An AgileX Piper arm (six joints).
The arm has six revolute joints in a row. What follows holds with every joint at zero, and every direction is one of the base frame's. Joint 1 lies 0.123 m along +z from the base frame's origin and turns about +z. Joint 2 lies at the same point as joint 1 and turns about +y. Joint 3 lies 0.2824 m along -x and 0.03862 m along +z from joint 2 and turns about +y. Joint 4 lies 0.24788 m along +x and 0.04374 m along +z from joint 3 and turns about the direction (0.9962, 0, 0.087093). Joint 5 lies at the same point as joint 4 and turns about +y. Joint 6 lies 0.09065 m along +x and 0.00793 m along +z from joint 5 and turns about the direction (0.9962, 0, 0.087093). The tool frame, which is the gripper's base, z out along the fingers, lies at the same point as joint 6; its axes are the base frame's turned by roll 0, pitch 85.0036 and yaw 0 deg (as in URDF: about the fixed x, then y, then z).
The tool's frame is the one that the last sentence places.
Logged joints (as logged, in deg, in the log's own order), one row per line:
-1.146 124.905 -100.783 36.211 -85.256 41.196
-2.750 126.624 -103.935 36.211 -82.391 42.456
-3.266 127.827 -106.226 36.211 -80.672 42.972
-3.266 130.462 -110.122 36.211 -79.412 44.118
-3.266 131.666 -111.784 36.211 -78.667 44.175
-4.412 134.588 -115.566 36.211 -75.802 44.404
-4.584 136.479 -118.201 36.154 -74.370 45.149
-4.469 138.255 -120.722 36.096 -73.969 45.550
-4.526 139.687 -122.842 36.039 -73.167 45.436
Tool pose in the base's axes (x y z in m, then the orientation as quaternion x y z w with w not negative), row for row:
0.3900 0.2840 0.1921 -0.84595 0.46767 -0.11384 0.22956
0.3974 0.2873 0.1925 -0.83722 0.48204 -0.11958 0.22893
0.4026 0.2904 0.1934 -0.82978 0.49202 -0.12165 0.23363
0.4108 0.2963 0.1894 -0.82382 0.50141 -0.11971 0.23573
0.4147 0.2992 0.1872 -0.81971 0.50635 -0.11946 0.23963
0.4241 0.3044 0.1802 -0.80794 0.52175 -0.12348 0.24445
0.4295 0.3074 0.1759 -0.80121 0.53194 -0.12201 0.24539
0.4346 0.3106 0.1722 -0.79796 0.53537 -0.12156 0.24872
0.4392 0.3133 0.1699 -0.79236 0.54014 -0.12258 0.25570
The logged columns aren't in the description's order. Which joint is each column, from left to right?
Columns, left to right: joint 4, joint 2, joint 3, joint 1, joint 6, joint 5.
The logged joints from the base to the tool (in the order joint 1, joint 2, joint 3, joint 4, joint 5, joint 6), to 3 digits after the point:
36.211 124.905 -100.783 -1.146 41.196 -85.256
36.211 126.624 -103.935 -2.750 42.456 -82.391
36.211 127.827 -106.226 -3.266 42.972 -80.672
36.211 130.462 -110.122 -3.266 44.118 -79.412
36.211 131.666 -111.784 -3.266 44.175 -78.667
36.211 134.588 -115.566 -4.412 44.404 -75.802
36.154 136.479 -118.201 -4.584 45.149 -74.370
36.096 138.255 -120.722 -4.469 45.550 -73.969
36.039 139.687 -122.842 -4.526 45.436 -73.167

